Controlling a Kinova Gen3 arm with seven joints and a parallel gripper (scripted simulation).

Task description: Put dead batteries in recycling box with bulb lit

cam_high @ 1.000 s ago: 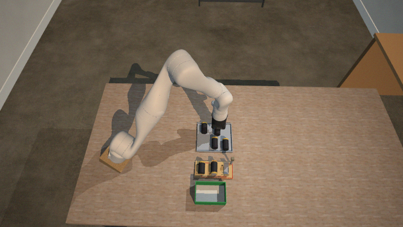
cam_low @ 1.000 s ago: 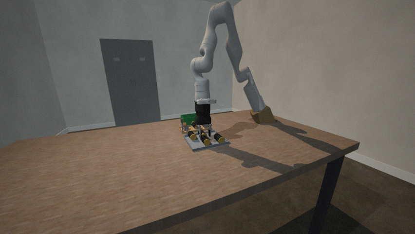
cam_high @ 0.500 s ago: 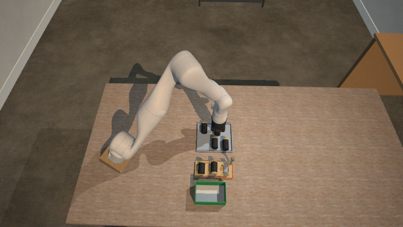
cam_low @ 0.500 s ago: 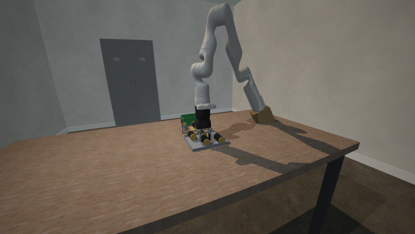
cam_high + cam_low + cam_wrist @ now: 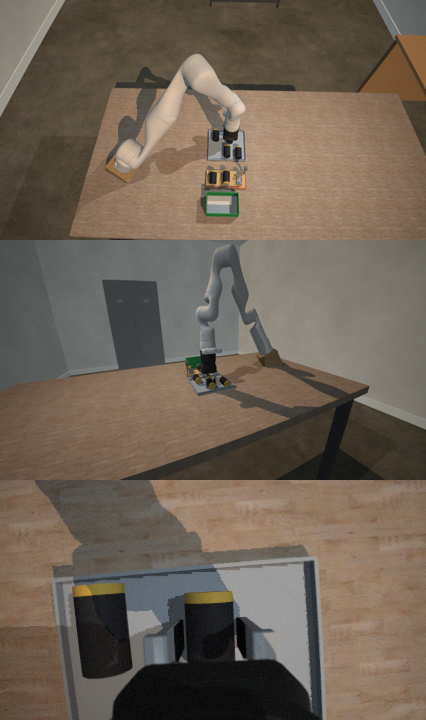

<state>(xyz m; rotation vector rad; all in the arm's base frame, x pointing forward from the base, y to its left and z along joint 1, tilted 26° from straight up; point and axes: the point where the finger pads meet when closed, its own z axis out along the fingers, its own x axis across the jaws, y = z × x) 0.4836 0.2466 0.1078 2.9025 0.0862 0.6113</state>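
Right now the grey tray is 40 mm to the right of my hand, 20 mm below it and 10 mm behind it. Also, from my hand: green recycling box: 360 mm to the right, 20 mm behind, 10 mm below.
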